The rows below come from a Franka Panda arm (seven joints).
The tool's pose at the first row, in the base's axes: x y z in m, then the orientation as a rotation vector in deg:
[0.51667, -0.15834, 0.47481, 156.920, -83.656, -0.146]
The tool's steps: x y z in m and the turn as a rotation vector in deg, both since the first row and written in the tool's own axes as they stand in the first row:
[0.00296, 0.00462, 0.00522, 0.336, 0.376, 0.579]
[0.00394, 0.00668, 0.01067, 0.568, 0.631, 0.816]
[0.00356, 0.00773, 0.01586, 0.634, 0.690, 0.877]
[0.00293, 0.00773, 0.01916, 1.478, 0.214, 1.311]
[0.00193, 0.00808, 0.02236, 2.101, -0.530, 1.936]
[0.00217, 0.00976, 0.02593, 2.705, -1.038, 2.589]
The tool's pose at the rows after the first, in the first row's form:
[0.51439, -0.16354, 0.46980, 156.606, -84.491, 0.632]
[0.51312, -0.16568, 0.46444, 156.508, -84.846, 1.158]
[0.51193, -0.16612, 0.45928, 156.490, -84.941, 1.289]
[0.51152, -0.16570, 0.45598, 157.015, -86.000, 1.273]
[0.51061, -0.16517, 0.45277, 157.328, -87.303, 0.727]
[0.50928, -0.16642, 0.44927, -156.278, 87.895, -0.487]

